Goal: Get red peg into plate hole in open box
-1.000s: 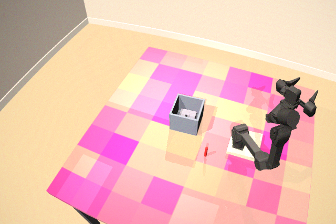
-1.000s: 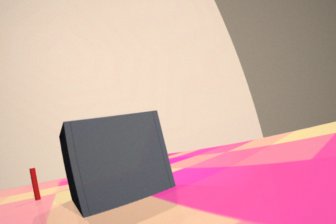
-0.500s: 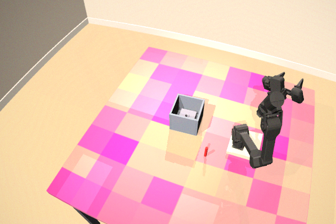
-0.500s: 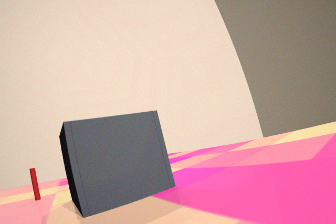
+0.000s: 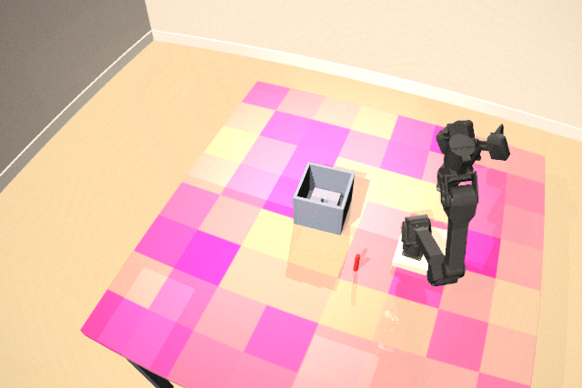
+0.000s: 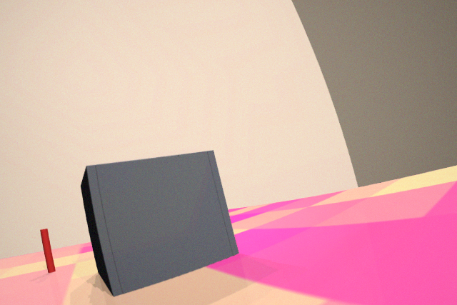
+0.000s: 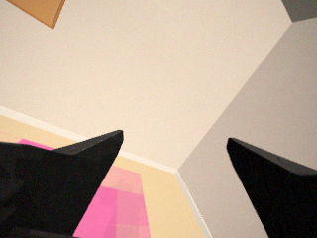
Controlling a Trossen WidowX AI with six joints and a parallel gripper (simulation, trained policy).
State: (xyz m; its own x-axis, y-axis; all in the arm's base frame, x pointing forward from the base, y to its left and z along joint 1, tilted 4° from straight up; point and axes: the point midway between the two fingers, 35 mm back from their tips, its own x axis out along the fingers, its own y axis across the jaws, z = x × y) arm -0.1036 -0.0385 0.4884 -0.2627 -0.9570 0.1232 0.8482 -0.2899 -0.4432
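Now: the red peg 220 mm ahead of my gripper tip, 210 mm to the left of it and 480 mm below it. Round my gripper tip: plate: 410 mm ahead, 40 mm to the left, 480 mm below.
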